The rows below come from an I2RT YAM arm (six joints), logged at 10 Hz.
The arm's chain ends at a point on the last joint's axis. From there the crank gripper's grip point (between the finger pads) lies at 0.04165 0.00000 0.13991 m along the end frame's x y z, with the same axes.
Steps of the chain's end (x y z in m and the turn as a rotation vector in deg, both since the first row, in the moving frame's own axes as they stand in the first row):
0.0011 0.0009 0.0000 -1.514 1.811 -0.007
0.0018 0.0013 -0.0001 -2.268 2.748 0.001
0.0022 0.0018 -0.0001 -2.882 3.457 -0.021
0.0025 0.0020 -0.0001 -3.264 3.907 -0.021
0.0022 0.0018 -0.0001 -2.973 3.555 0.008
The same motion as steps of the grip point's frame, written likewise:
0.0055 0.0046 -0.0014 -1.514 1.811 -0.007
0.0085 0.0068 -0.0024 -2.268 2.748 0.001
0.0106 0.0088 -0.0030 -2.882 3.457 -0.021
0.0119 0.0099 -0.0035 -3.264 3.907 -0.021
0.0108 0.0090 -0.0031 -2.973 3.555 0.008

